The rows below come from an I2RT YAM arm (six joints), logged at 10 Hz.
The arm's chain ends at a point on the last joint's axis. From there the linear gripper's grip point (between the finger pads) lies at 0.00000 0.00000 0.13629 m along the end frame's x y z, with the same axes.
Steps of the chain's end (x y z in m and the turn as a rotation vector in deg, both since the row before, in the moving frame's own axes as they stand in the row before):
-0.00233, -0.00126, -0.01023, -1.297, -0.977, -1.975
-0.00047, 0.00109, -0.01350, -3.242, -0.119, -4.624
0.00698, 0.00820, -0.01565, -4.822, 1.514, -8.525
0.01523, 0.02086, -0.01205, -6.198, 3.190, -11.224
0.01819, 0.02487, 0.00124, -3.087, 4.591, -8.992
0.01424, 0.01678, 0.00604, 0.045, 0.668, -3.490
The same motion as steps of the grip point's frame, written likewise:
-0.00460, 0.00186, -0.01028, -1.297, -0.977, -1.975
-0.00044, 0.00880, -0.01372, -3.242, -0.119, -4.624
0.01141, 0.01935, -0.01618, -4.822, 1.514, -8.525
0.02419, 0.03473, -0.01305, -6.198, 3.190, -11.224
0.02962, 0.03132, 0.00061, -3.087, 4.591, -8.992
0.01582, 0.01662, 0.00603, 0.045, 0.668, -3.490

